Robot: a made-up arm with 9 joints.
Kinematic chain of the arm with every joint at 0, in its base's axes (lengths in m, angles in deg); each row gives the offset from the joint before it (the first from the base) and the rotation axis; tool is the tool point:
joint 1: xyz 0 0 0.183 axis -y
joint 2: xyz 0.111 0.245 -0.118 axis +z
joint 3: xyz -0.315 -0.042 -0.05 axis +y
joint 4: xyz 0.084 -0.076 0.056 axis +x
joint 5: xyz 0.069 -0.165 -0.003 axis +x
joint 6: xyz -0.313 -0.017 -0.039 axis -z
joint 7: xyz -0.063 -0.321 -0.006 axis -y
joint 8: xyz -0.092 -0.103 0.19 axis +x
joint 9: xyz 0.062 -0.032 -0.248 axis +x
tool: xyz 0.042 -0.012 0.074
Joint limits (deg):
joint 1: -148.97..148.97
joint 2: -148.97..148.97
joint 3: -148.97..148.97
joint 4: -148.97..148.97
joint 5: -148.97..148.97
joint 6: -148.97..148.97
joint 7: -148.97..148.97
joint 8: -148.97..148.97
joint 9: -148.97..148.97
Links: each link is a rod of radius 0.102 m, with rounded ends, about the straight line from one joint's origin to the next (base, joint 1, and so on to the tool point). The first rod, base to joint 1, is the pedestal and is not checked.
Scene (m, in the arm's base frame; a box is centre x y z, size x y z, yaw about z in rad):
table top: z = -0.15
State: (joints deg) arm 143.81 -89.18 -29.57 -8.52 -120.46 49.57 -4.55 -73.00 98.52
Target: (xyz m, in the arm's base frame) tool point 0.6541 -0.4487 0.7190
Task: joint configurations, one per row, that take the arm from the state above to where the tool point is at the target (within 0.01 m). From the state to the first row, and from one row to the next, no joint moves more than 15 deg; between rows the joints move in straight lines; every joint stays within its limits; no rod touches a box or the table.
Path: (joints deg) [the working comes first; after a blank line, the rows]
Joints at the target: 148.97 -12.13 -70.64 -17.83 -143.52 131.36 27.35 -86.86 100.29
Straight joint move there: clear.

1: 144.67 -76.34 -36.42 -10.07 -124.30 63.20 0.77 -75.31 98.82
2: 145.53 -63.50 -43.26 -11.62 -128.15 76.83 6.08 -77.62 99.11
3: 146.39 -50.66 -50.11 -13.18 -131.99 90.46 11.40 -79.93 99.41
4: 147.25 -37.82 -56.95 -14.73 -135.84 104.09 16.72 -82.24 99.70
5: 148.11 -24.98 -63.80 -16.28 -139.68 117.72 22.03 -84.55 100.00
6: 148.97 -12.13 -70.64 -17.83 -143.52 131.36 27.35 -86.86 100.29

